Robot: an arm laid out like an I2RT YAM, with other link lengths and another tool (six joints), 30 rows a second.
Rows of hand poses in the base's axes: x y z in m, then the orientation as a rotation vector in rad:
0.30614, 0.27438, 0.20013, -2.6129, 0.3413, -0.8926
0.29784, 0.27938, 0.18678, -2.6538, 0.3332, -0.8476
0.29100, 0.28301, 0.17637, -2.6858, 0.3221, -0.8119
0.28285, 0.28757, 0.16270, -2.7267, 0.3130, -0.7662
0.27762, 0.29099, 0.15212, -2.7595, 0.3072, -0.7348
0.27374, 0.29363, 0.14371, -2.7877, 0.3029, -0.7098
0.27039, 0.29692, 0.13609, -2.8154, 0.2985, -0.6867
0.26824, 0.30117, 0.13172, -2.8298, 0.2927, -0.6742
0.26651, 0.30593, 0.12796, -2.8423, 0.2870, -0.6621
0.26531, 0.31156, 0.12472, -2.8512, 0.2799, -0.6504
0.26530, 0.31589, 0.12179, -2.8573, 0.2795, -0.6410
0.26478, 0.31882, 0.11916, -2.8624, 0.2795, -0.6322
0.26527, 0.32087, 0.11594, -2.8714, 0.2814, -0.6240
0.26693, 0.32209, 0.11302, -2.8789, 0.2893, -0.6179
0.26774, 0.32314, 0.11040, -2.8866, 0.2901, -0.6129
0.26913, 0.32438, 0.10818, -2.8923, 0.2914, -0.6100
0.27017, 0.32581, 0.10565, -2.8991, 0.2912, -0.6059
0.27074, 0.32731, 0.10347, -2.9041, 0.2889, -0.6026
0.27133, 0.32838, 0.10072, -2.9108, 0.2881, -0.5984
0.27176, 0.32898, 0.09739, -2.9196, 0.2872, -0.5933
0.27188, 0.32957, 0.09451, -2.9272, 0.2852, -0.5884
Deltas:
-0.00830, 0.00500, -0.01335, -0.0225, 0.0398, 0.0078
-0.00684, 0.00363, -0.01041, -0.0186, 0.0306, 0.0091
-0.00815, 0.00456, -0.01367, -0.0241, 0.0394, 0.0077
-0.00523, 0.00342, -0.01058, -0.0214, 0.0282, 0.0039
-0.00388, 0.00264, -0.00841, -0.0193, 0.0228, 0.0024
-0.00335, 0.00329, -0.00762, -0.0197, 0.0213, 0.0021
-0.00215, 0.00425, -0.00437, -0.0105, 0.0110, 0.0035
-0.00173, 0.00476, -0.00376, -0.0089, 0.0102, 0.0036
-0.00120, 0.00563, -0.00324, -0.0057, 0.0090, 0.0049
-0.00001, 0.00433, -0.00293, -0.0033, 0.0074, 0.0005
-0.00052, 0.00293, -0.00263, -0.0025, 0.0068, 0.0003
0.00049, 0.00205, -0.00322, -0.0063, 0.0074, -0.0016
0.00166, 0.00122, -0.00292, -0.0051, 0.0061, -0.0056
0.00081, 0.00105, -0.00262, -0.0060, 0.0050, -0.0010
0.00139, 0.00124, -0.00222, -0.0046, 0.0032, -0.0013
0.00104, 0.00143, -0.00253, -0.0054, 0.0041, -0.0003
0.00057, 0.00150, -0.00218, -0.0040, 0.0031, 0.0012
0.00059, 0.00107, -0.00275, -0.0054, 0.0041, 0.0001
0.00043, 0.00060, -0.00333, -0.0072, 0.0051, 0.0000
0.00012, 0.00059, -0.00288, -0.0061, 0.0046, 0.0008

